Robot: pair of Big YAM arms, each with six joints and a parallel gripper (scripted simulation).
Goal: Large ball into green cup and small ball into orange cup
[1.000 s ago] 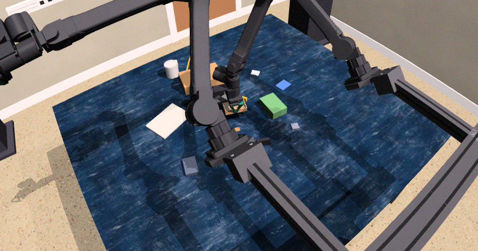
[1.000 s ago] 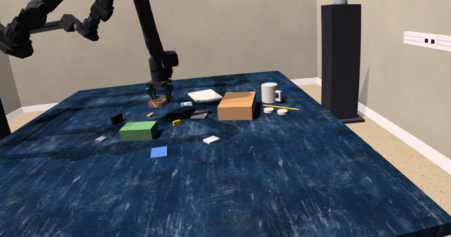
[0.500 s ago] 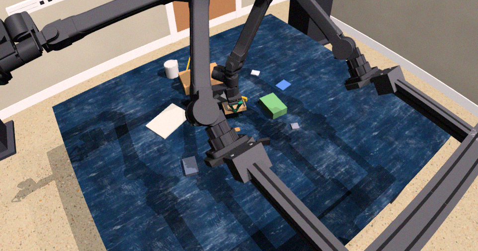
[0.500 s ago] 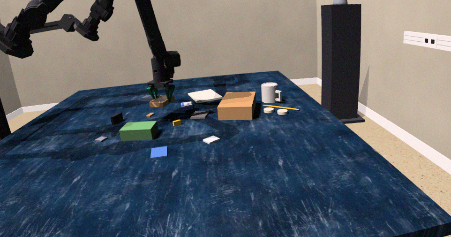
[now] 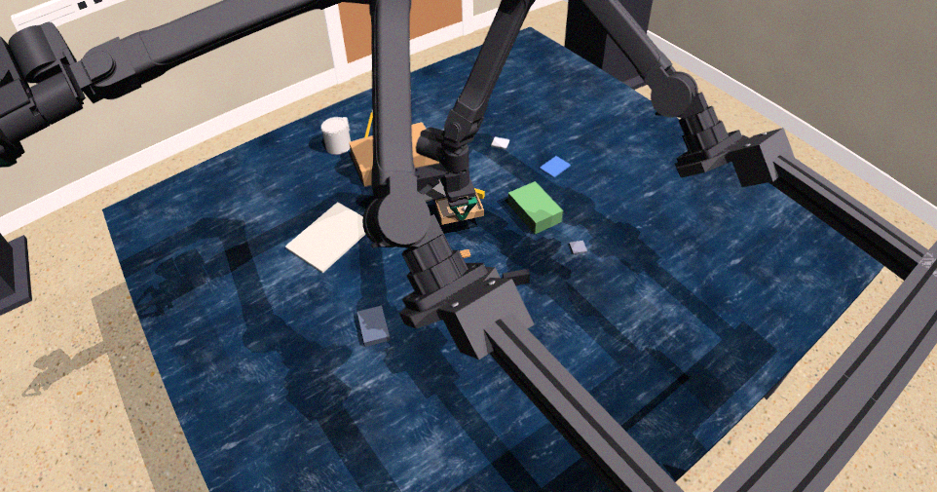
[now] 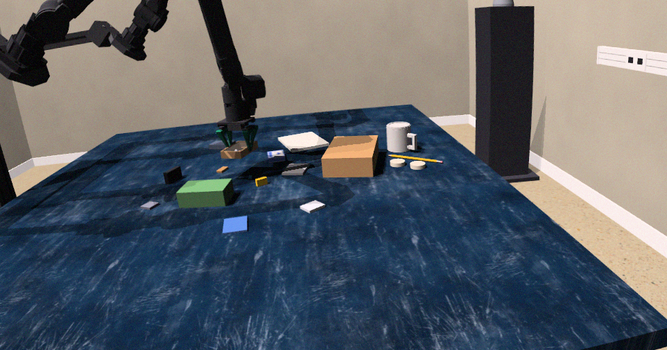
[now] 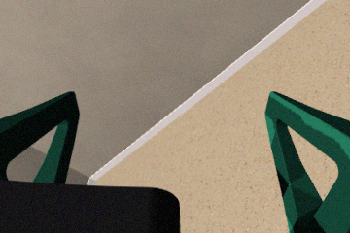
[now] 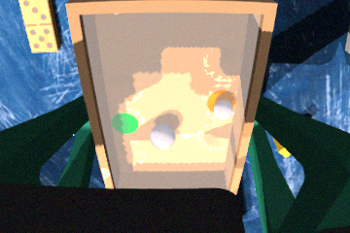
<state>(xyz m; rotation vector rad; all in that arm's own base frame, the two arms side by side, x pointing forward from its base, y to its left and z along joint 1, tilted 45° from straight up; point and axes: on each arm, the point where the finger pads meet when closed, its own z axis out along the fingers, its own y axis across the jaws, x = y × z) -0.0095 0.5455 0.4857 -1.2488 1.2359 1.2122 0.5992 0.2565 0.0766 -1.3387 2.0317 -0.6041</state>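
Now: the covered wooden puzzle 1 cm below my right hand. Also, from my right hand: yellow block 8 cm ahead, 11 cm to the right, 7 cm below; then black block 23 cm behind, 2 cm to the right, 6 cm below; then green block 6 cm behind, 20 cm to the right, 6 cm below.
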